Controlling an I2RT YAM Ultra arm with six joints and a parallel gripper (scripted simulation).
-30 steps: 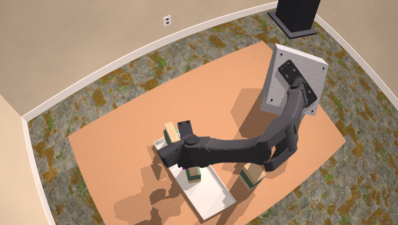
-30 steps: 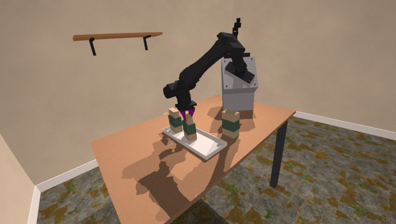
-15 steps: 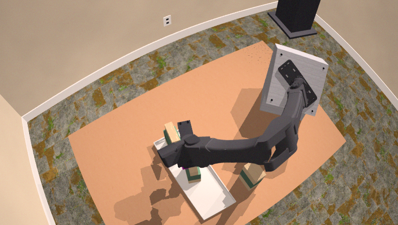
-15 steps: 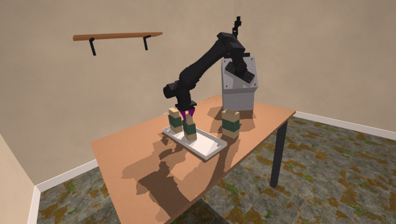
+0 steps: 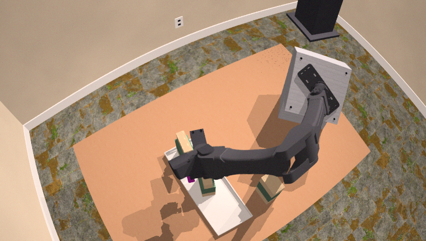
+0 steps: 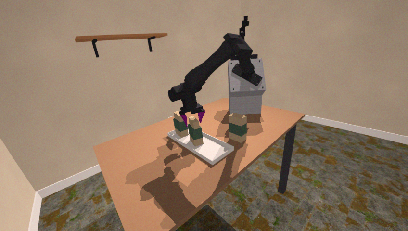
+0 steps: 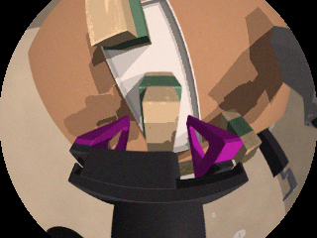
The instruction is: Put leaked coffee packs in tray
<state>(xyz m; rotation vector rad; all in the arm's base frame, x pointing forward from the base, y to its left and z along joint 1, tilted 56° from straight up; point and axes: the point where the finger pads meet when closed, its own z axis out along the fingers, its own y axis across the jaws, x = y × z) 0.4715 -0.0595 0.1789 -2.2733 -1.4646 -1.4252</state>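
Right now the white tray is 10 mm behind my hand and 110 mm below it.
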